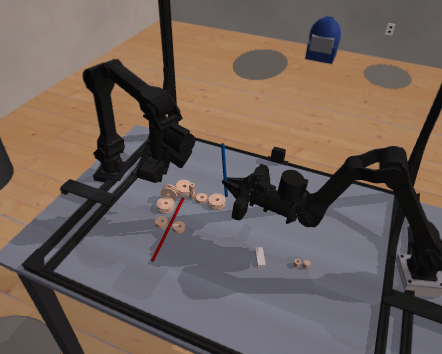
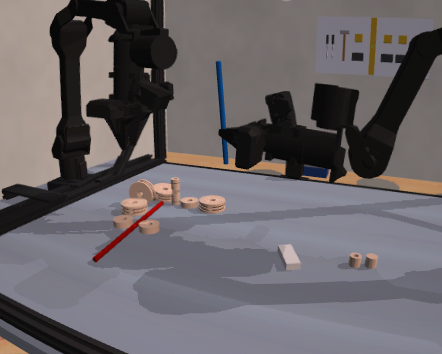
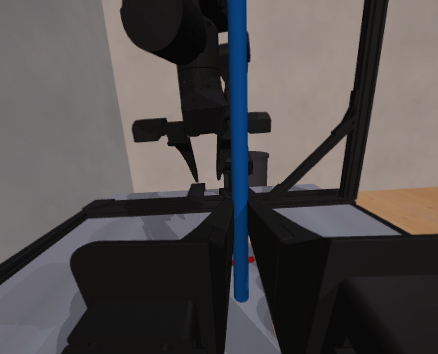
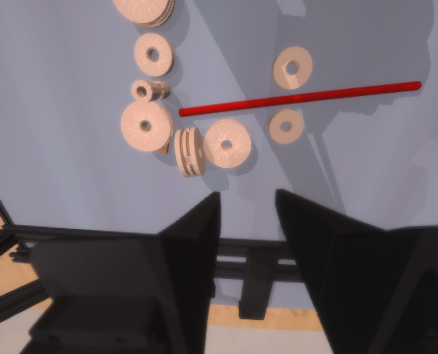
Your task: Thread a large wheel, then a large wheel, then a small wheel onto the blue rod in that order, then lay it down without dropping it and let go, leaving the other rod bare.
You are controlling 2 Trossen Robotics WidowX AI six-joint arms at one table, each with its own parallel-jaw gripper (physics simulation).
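Places are measured from the left arm's base along level axes (x left, y back, z up), in metres.
Pixels of known places: left gripper, fingertip midpoint: [image 1: 223, 179] [image 2: 220, 131] [image 3: 239, 205]; right gripper, fingertip midpoint: [image 1: 162, 177] [image 2: 128, 147] [image 3: 207, 180] [image 4: 247, 197]; left arm's base, origin of the base link: [image 1: 421, 270]; right arm's base, origin of the base link: [image 1: 112, 168] [image 2: 73, 178].
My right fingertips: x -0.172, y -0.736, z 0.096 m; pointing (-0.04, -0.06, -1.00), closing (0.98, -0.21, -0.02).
Note:
For each thing: its top centre in the pictures, then the offset to it from my right fingertips.
- blue rod, middle of its top: [image 2: 222, 60] [image 1: 225, 144] dy +0.188, dx +0.032, dz +0.163 m
- large wheel, middle of its top: [image 4: 186, 161] [image 2: 141, 180] [image 1: 168, 186] dy +0.003, dx -0.055, dz -0.085 m
- red rod, middle of its top: [image 4: 295, 99] [image 2: 133, 224] [image 1: 168, 226] dy +0.026, dx +0.070, dz -0.131 m
- white block, middle of its top: [image 2: 288, 253] [image 1: 260, 255] dy +0.307, dx +0.151, dz -0.128 m
The blue rod [image 1: 224, 162] [image 2: 221, 100] [image 3: 239, 100] is nearly upright in the air, with no wheel on it. My left gripper [image 1: 225, 182] [image 2: 221, 133] [image 3: 239, 205] is shut on it near its lower part. Large wheels [image 1: 216, 201] [image 2: 212, 205] [image 4: 137, 136] lie flat in several places; one large wheel [image 1: 169, 192] [image 2: 141, 191] [image 4: 198, 159] stands on edge. Small wheels [image 1: 161, 222] [image 2: 149, 228] [image 4: 162, 62] lie flat nearby. The red rod [image 1: 167, 229] [image 2: 125, 234] [image 4: 350, 92] is bare. My right gripper [image 2: 123, 146] [image 3: 207, 180] [image 4: 247, 197] is partly open and empty, above the table beyond the wheels.
A small upright stack of narrow cylinders [image 1: 192, 191] [image 2: 175, 192] [image 4: 159, 90] stands among the wheels. A white block [image 1: 260, 257] [image 2: 288, 256] and two small cylinders [image 1: 306, 264] [image 2: 371, 261] are toward the right. A black frame [image 1: 115, 317] edges the table.

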